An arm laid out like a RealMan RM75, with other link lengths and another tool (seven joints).
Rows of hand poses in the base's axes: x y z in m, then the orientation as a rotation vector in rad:
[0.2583, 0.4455, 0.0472, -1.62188, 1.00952, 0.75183]
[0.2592, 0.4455, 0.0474, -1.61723, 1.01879, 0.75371]
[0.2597, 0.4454, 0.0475, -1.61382, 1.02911, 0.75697]
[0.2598, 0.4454, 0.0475, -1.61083, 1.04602, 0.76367]
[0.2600, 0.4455, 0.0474, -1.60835, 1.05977, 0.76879]
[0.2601, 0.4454, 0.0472, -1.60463, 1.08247, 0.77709]
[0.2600, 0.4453, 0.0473, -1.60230, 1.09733, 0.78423]
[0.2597, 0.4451, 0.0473, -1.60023, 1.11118, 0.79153]
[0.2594, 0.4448, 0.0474, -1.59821, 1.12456, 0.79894]
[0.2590, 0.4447, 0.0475, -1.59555, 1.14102, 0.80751]
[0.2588, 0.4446, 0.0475, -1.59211, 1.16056, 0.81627]
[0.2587, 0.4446, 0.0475, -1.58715, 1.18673, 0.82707]
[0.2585, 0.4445, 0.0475, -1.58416, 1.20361, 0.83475]
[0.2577, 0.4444, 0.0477, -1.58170, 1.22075, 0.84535]
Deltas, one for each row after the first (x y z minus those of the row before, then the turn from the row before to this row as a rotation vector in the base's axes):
[0.0009, 0.0000, 0.0002, -0.00047, 0.00672, -0.00571]
[0.0005, -0.0001, 0.0001, -0.00172, 0.00820, -0.00483]
[0.0001, 0.0000, 0.0000, -0.00463, 0.01424, -0.00582]
[0.0002, 0.0001, -0.0001, -0.00384, 0.01137, -0.00488]
[0.0001, -0.0001, -0.0002, -0.00675, 0.01866, -0.00786]
[-0.0001, -0.0001, 0.0001, -0.00421, 0.01335, -0.00418]
[-0.0003, -0.0002, 0.0000, -0.00391, 0.01286, -0.00348]
[-0.0003, -0.0003, 0.0001, -0.00374, 0.01266, -0.00316]
[-0.0004, -0.0001, 0.0001, -0.00464, 0.01522, -0.00420]
[-0.0002, -0.0001, 0.0000, -0.00568, 0.01715, -0.00576]
[-0.0001, 0.0000, 0.0000, -0.00769, 0.02237, -0.00824]
[-0.0002, -0.0001, 0.0000, -0.00503, 0.01490, -0.00477]
[-0.0008, -0.0001, 0.0002, -0.00495, 0.01696, -0.00311]

